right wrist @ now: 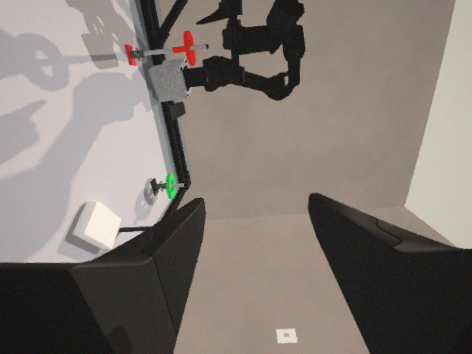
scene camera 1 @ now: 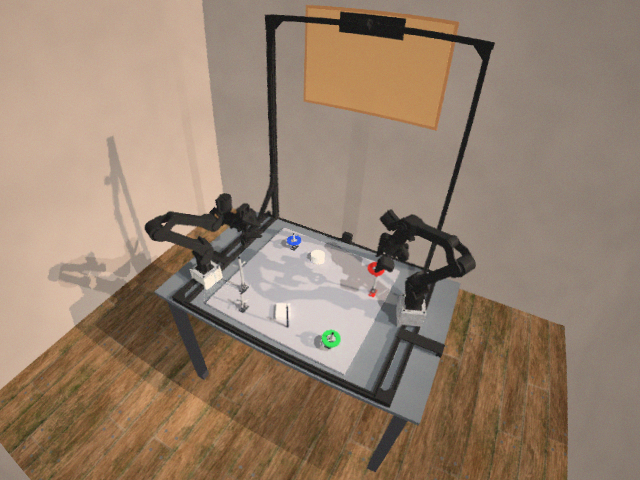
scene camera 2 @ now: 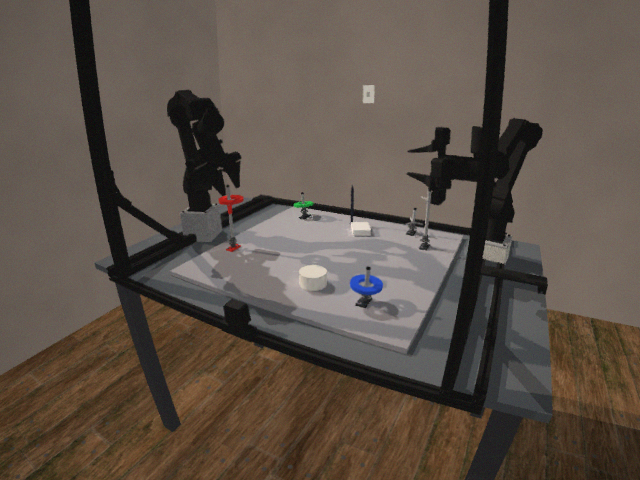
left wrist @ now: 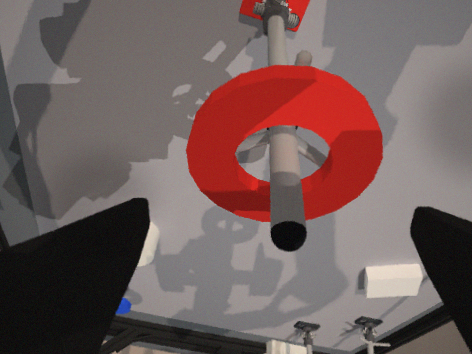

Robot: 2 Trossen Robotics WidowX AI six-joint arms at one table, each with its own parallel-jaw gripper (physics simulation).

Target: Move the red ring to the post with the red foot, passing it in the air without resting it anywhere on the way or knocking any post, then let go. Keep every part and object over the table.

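Places are measured from the left arm's base along level axes (x ahead, y left, z up), in metres.
Pixels of known places: left gripper, fingertip midpoint: (right wrist: 199, 47) (scene camera 1: 376, 264) (scene camera 2: 231, 191) (left wrist: 280, 215); right gripper, fingertip midpoint: (right wrist: 256, 203) (scene camera 1: 261, 231) (scene camera 2: 407, 162); left arm's base, link origin: (right wrist: 186, 78) (scene camera 1: 413, 304) (scene camera 2: 199, 208); right arm's base, link origin: (scene camera 1: 204, 267) (scene camera 2: 493, 237).
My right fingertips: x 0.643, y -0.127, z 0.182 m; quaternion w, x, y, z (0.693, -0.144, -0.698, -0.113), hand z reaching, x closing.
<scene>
Ahead of a thing's pixels: the offset from my right fingertips to its top centre. "spot": to the spot under its first point.
The red ring @[0.480 m back, 0.014 m left, 0.111 m down] (scene camera 1: 370, 269) (scene camera 2: 237, 199) (left wrist: 220, 135) (right wrist: 189, 39) lies level around the upper part of the post (scene camera 2: 231, 224) (left wrist: 284, 155) (right wrist: 152, 52) with the red foot @[spot: 0.485 m back, 0.020 m left, 0.261 m down] (scene camera 1: 372, 293) (scene camera 2: 233, 248) (right wrist: 130, 56). The post's dark tip stands out above the ring. Grey side pegs show just beneath the ring in the left wrist view. The post looks upright. My left gripper (scene camera 2: 230, 189) (left wrist: 280, 215) is open around and above the ring and post tip, with both fingertips apart from them. My right gripper (scene camera 2: 408, 162) (right wrist: 256, 203) is open and empty, high above the table's other side.
A blue ring @[0.091 m back, 0.233 m right, 0.215 m down] (scene camera 2: 357, 290) and a green ring @[0.330 m back, 0.311 m left, 0.212 m down] (scene camera 1: 325, 345) sit on short posts. Two bare posts @[spot: 0.076 m ahead, 0.082 m left, 0.179 m down] (scene camera 2: 427, 219) @[spot: 0.047 m ahead, 0.182 m left, 0.217 m down] (scene camera 2: 413, 219) stand near the right arm. A white cylinder @[0.218 m back, 0.165 m right, 0.232 m down] (scene camera 1: 317, 257) (scene camera 2: 312, 279), a white block @[0.121 m back, 0.185 m left, 0.247 m down] (scene camera 2: 360, 229) and a thin dark rod @[0.153 m back, 0.250 m left, 0.127 m down] (scene camera 2: 352, 204) also stand on the mat.
</scene>
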